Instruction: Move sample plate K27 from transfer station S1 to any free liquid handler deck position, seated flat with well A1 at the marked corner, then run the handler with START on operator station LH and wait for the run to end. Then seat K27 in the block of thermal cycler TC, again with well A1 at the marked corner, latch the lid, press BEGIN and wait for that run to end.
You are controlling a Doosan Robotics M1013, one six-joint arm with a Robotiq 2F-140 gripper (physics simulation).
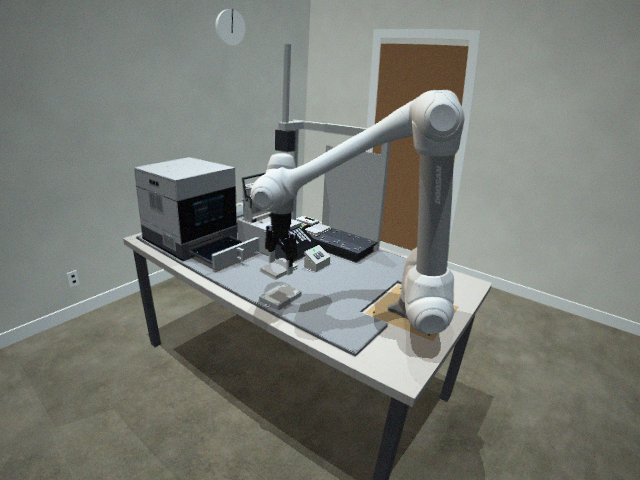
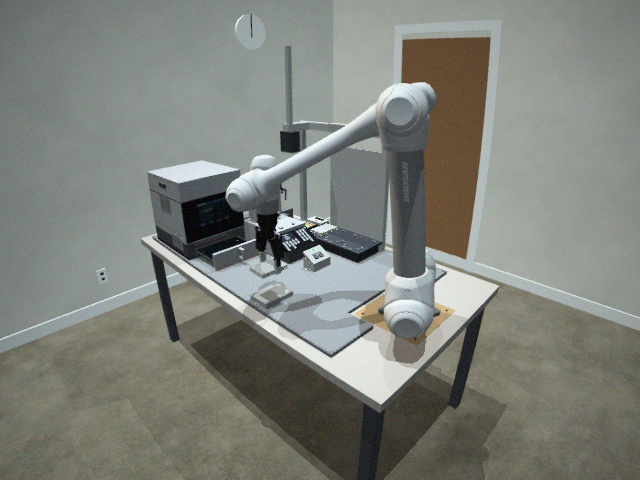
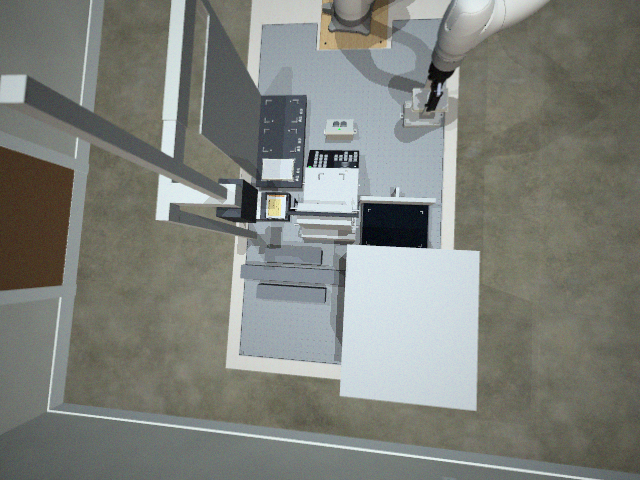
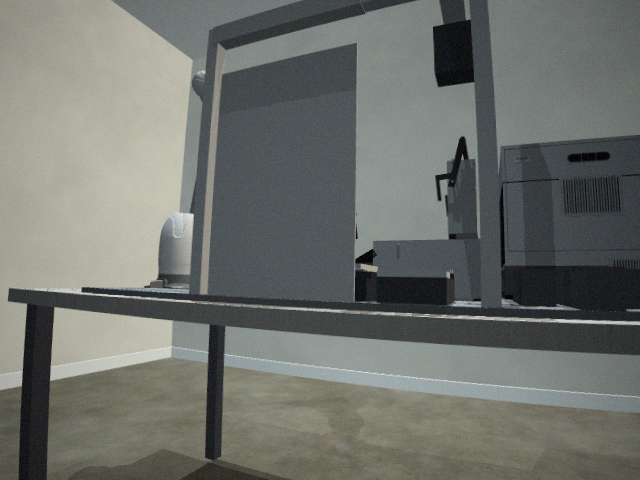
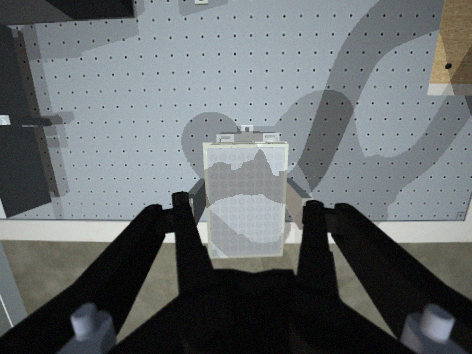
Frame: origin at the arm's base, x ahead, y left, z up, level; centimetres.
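Seen in the pictures: gripper, fingertip midpoint: [image 1: 280, 270] [image 2: 270, 269] [image 3: 426, 102] [image 5: 244, 189]; arm's base, link origin: [image 3: 352, 14].
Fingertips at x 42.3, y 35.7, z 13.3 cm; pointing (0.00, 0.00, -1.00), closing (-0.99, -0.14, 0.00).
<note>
Offsets run from my fingertips to a thing's top centre. "spot": to the spot under its first point.
My gripper [image 1: 280, 263] [image 2: 269, 262] [image 5: 244, 189] is shut on the pale, clear-topped sample plate K27 @[dx -0.2, dy +1.0, dz +2.4 cm] [image 1: 275, 268] [image 2: 264, 268] [image 3: 419, 94] [image 5: 246, 220]. It holds the plate by its long sides, about level, above transfer station S1 @[dx -0.9, dy +0.8, dz -9.7 cm] [image 1: 280, 298] [image 2: 271, 296] [image 3: 422, 122] [image 5: 250, 137], apart from it. The dark handler deck [image 3: 281, 145] [image 1: 361, 246] has corner marks; a white plate @[dx +32.3, dy -52.5, dz -5.1 cm] [image 3: 278, 168] [image 1: 317, 228] sits at one end. A small box with two buttons and a green light @[spot: dx +11.6, dy -30.8, dz -5.5 cm] [image 3: 339, 127] [image 1: 316, 258] stands near the deck. A white instrument with a keypad @[spot: dx +25.5, dy -30.5, dz -3.5 cm] [image 3: 333, 159] has a raised lid @[spot: dx +51.5, dy -35.6, dz +10.1 cm] [image 4: 461, 201]. Labels are unreadable.
A large boxy instrument @[spot: dx +69.8, dy +5.1, dz +27.8 cm] [image 1: 183, 170] [image 3: 410, 325] stands at the far end with its dark drawer @[spot: dx +45.8, dy -2.0, dz -9.0 cm] [image 3: 395, 224] pulled out. A grey upright panel @[spot: dx +18.0, dy -63.9, dz +14.2 cm] [image 1: 354, 196] [image 4: 286, 180] and gantry post [image 1: 286, 82] stand behind the deck. A small yellow-topped holder @[dx +47.0, dy -50.6, dz -7.0 cm] [image 3: 277, 206] stands beside the instruments.
</note>
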